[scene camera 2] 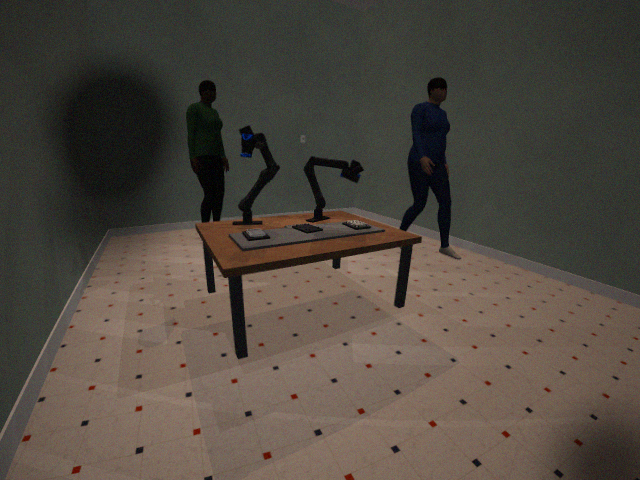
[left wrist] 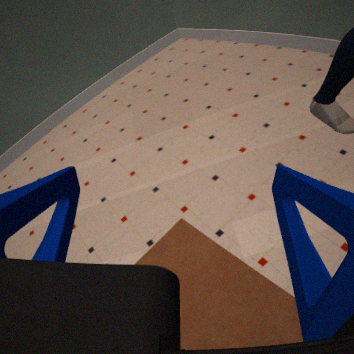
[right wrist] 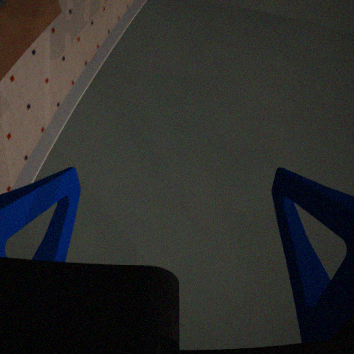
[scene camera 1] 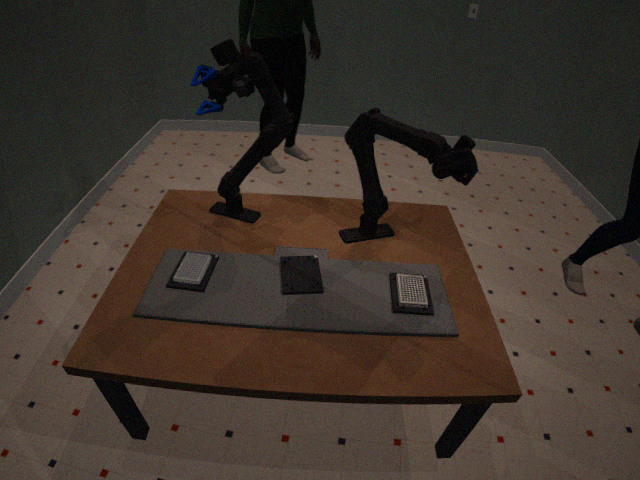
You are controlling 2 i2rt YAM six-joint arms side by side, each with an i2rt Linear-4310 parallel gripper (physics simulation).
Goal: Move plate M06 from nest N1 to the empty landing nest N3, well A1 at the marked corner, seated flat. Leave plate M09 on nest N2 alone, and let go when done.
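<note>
A pale grey plate [scene camera 1: 191, 268] [scene camera 2: 255, 233] sits on a dark nest at the left of the board. A whiter plate [scene camera 1: 412, 289] [scene camera 2: 356, 224] with visible wells sits on a dark nest at the right. Labels are unreadable, so I cannot tell which is M06. The empty dark nest [scene camera 1: 301, 274] [scene camera 2: 307, 227] lies between them, a small light mark at its far right corner in scene camera 1. My left gripper [scene camera 1: 470, 176] [scene camera 2: 350, 177] [left wrist: 175, 176] is open and empty, high beyond the right plate. My right gripper [scene camera 1: 198, 96] [scene camera 2: 245, 146] [right wrist: 175, 178] is open and empty, high above the table's far left.
The grey board [scene camera 1: 242, 304] [scene camera 2: 289, 238] bears all three nests on the wooden table [scene camera 1: 289, 361] [scene camera 2: 320, 258]. A person in green [scene camera 1: 279, 62] [scene camera 2: 204, 131] stands behind the arms. A person in blue [scene camera 2: 430, 129] is beyond the table's right side.
</note>
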